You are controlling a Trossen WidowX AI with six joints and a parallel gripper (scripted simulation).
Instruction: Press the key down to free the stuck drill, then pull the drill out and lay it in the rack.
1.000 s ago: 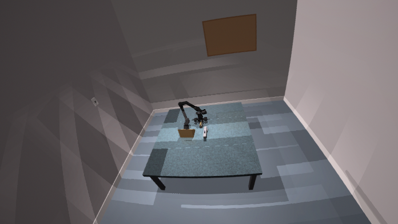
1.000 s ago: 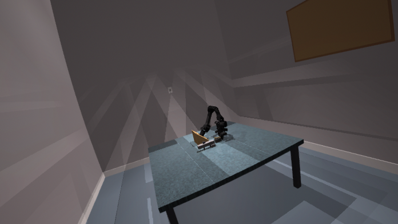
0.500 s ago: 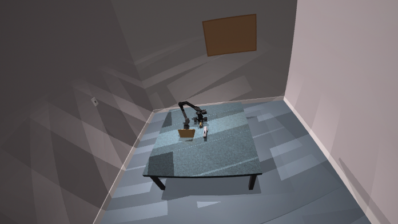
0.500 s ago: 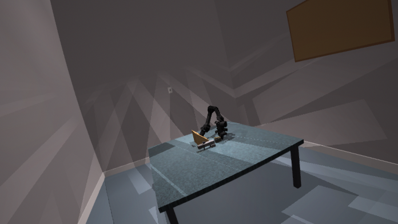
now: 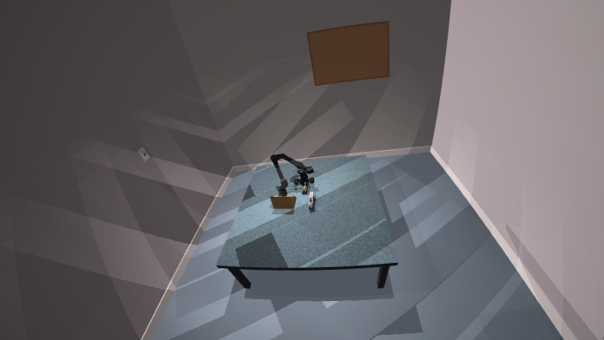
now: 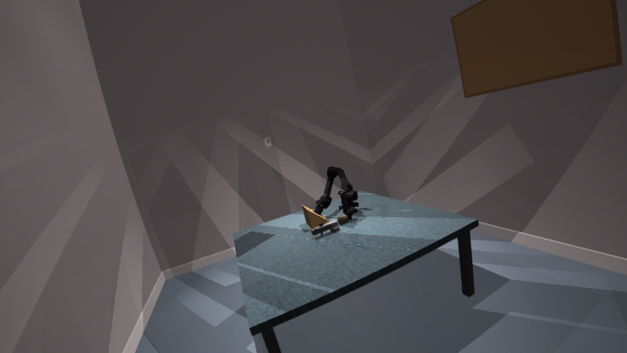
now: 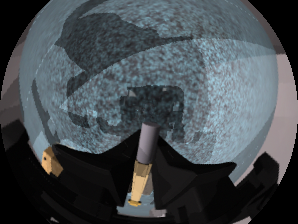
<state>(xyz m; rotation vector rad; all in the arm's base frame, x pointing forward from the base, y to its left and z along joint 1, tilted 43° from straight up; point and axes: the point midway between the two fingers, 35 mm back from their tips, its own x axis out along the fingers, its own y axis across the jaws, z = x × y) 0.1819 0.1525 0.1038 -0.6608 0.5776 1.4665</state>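
Now: gripper tip 4 cm to the left of the drill and 4 cm below it. Also, from my gripper tip: grey holder block: 8 cm ahead, 22 cm to the right, 3 cm above; grey-brown block: 5 cm to the right, 1 cm above; blue key: 8 cm ahead, 24 cm to the right, 5 cm above.
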